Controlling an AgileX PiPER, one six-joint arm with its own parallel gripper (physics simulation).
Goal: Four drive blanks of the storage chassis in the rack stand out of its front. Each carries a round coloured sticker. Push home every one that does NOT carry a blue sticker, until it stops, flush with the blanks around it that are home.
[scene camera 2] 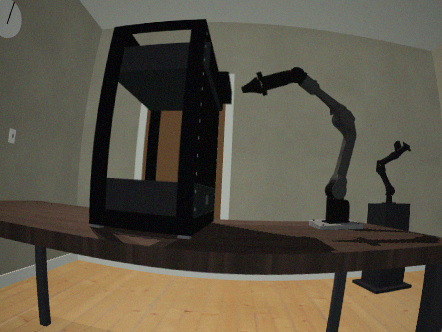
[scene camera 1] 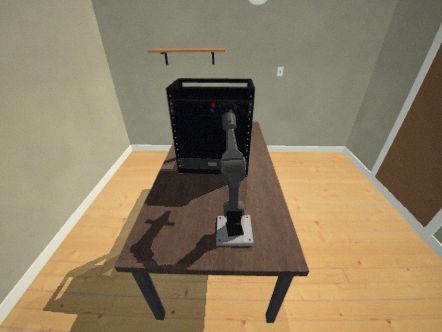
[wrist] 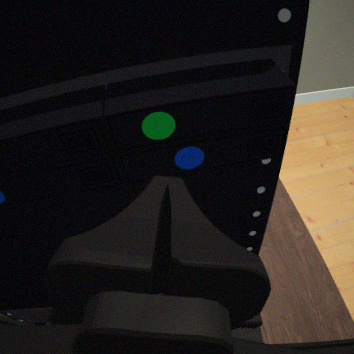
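The black rack [scene camera 1: 176,135] [scene camera 2: 186,160] holds the storage chassis [scene camera 1: 190,106] near its top. In scene camera 1, a drive blank with a red sticker [scene camera 1: 213,105] is above one with a blue sticker [scene camera 1: 212,110]. In the wrist view, a green sticker [wrist: 158,125] is above and left of a blue sticker [wrist: 189,158]; part of another blue sticker [wrist: 1,197] shows at the left edge. The right pair is hidden behind the arm in scene camera 1. My gripper [scene camera 2: 243,89] [wrist: 165,194] is shut and empty, a short gap in front of the chassis, its tips appearing just below the green and right blue stickers.
A dark block [scene camera 2: 224,88] stands out from the rack's upper front. A grey unit [scene camera 1: 195,164] [scene camera 2: 141,196] sits at the rack's bottom. The rack and arm base [scene camera 1: 235,240] [scene camera 2: 336,224] stand on the brown table [scene camera 1: 270,200] [scene camera 2: 270,230]. A second arm stands on a dark pedestal [scene camera 2: 388,216] behind.
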